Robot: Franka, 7 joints.
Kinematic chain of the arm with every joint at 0, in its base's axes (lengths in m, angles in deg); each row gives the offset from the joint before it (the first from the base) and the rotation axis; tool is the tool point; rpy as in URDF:
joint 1: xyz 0 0 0.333 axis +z
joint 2: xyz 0 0 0 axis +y
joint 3: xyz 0 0 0.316 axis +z
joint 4: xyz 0.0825 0 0 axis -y
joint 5: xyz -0.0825 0 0.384 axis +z
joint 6: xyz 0 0 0 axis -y
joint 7: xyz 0.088 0 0 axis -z
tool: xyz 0 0 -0.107 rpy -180 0 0
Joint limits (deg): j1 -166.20..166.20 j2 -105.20..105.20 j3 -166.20..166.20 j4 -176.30..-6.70 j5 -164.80..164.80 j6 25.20..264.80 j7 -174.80..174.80
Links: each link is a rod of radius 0.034 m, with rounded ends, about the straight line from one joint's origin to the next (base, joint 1, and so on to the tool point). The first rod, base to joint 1, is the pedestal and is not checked.
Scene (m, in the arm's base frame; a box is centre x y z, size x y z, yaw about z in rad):
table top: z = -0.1
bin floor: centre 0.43 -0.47 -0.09 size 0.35 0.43 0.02 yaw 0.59
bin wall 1: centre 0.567 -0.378 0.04 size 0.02 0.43 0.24 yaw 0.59
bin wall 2: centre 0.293 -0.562 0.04 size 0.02 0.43 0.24 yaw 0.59
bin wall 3: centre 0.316 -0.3 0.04 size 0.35 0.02 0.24 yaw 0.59
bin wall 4: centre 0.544 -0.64 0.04 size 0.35 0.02 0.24 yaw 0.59
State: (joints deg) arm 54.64 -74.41 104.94 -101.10 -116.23 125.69 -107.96
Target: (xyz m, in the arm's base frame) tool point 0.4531 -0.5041 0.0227
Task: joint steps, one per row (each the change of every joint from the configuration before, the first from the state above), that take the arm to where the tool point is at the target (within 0.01 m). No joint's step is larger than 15 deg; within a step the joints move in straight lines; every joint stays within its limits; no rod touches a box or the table.
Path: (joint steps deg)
1: 13.05 6.55 8.40 0.04 -0.08 2.57 0.00
2: 13.06 6.56 8.39 0.03 -0.08 2.57 0.00
3: 13.05 6.55 8.40 0.04 -0.09 2.58 0.00
4: 13.06 6.56 8.39 0.03 -0.08 2.57 0.00
5: 13.05 6.55 8.40 0.04 -0.08 2.57 0.00
6: 13.05 6.55 8.39 0.04 -0.08 2.57 0.00
7: 13.06 6.56 8.40 0.03 -0.08 2.57 0.00
8: -0.61 -11.51 0.83 5.48 0.13 -1.33 0.00
9: -0.62 -11.50 0.83 5.47 0.13 -1.33 0.00
10: -0.61 -11.51 0.83 5.48 0.14 -1.33 0.00

